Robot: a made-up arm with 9 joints.
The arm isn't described. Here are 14 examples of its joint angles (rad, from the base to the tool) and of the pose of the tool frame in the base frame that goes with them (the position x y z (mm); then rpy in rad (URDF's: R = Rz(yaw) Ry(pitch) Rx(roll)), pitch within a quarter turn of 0, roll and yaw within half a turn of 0).
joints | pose
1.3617 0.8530 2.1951 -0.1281 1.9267 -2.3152 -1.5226 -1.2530 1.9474 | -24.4 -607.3 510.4 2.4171 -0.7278 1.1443
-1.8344 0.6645 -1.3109 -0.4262 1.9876 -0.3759 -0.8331 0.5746 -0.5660 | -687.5 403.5 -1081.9 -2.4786 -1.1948 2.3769
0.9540 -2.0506 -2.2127 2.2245 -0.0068 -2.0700 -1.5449 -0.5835 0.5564 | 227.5 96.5 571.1 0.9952 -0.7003 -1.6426
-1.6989 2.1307 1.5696 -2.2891 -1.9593 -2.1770 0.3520 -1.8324 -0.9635 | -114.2 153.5 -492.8 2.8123 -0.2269 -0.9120
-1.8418 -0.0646 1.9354 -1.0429 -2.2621 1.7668 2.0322 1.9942 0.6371 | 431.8 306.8 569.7 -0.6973 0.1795 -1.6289
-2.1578 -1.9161 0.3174 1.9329 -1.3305 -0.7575 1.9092 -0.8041 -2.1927 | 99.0 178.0 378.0 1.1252 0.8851 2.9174
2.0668 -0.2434 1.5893 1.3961 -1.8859 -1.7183 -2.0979 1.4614 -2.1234 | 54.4 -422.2 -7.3 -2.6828 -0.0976 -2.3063
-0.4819 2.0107 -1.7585 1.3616 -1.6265 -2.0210 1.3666 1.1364 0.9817 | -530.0 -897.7 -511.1 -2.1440 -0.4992 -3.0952
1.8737 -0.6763 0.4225 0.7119 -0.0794 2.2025 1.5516 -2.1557 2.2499 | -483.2 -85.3 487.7 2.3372 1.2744 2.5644
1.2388 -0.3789 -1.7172 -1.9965 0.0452 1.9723 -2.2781 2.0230 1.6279 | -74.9 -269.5 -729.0 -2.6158 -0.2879 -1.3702
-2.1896 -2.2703 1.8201 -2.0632 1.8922 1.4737 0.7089 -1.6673 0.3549 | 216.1 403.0 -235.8 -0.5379 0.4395 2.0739
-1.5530 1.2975 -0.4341 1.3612 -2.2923 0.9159 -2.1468 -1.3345 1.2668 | -74.4 -308.1 -839.8 -3.0528 1.1816 -0.1671
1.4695 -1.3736 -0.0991 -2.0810 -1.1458 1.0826 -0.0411 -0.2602 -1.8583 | 404.4 60.4 253.0 2.8946 0.4001 -2.3650
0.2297 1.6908 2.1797 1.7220 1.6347 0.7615 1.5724 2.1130 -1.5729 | 728.0 -292.9 240.8 1.3286 -0.3941 1.9728
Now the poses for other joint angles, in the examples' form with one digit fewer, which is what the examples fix.
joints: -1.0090 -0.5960 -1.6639 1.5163 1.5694 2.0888 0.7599 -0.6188 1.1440
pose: -398 -631 -420 0.086 0.517 -2.513
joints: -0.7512 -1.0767 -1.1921 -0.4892 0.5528 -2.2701 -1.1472 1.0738 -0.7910
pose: -678 -478 -321 3.015 0.197 -0.059
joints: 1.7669 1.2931 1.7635 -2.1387 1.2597 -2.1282 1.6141 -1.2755 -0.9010
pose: -506 -365 670 2.878 1.078 -0.942
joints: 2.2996 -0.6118 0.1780 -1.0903 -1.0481 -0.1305 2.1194 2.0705 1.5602
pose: -279 209 -477 3.040 0.489 -2.092
